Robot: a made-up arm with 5 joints.
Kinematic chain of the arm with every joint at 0, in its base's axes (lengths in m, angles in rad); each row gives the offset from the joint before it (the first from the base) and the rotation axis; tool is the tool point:
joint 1: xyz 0 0 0.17 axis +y
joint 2: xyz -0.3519 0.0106 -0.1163 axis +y
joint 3: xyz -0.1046 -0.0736 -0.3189 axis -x
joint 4: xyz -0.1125 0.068 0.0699 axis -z
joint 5: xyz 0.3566 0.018 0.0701 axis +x
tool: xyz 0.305 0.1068 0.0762
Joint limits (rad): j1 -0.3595..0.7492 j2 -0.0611..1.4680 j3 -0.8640..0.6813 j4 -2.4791..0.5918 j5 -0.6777..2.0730
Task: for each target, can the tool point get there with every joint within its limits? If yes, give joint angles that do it. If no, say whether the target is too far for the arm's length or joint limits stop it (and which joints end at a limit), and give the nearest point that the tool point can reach.
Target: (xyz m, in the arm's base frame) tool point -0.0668 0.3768 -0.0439
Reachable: yes | joints -0.1504 0.6077 -0.2788 -0.8343 1.4096
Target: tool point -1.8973 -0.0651 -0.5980
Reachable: no: too far | nearest point -1.2152 0.2981 -0.3219 | short by 0.821 m
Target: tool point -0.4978 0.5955 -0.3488
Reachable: yes | joints 0.1644 0.4156 0.5397 -0.8227 0.0250
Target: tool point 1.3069 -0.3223 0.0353
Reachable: no: joint limits stop it (at a limit: joint 1, joint 2, joint 3, joint 5) | nearest point 0.2388 -0.2247 -0.1602 | short by 1.090 m
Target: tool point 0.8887 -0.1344 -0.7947
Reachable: no: joint limits stop it (at a limit: joint 1, joint 3, joint 4, joint 5) | nearest point 0.1825 -0.2789 -0.3556 | short by 0.844 m
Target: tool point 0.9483 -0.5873 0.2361
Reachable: no: joint limits stop it (at a limit: joint 1, joint 2, joint 3) | nearest point 0.1928 -0.3135 -0.0824 | short by 0.864 m
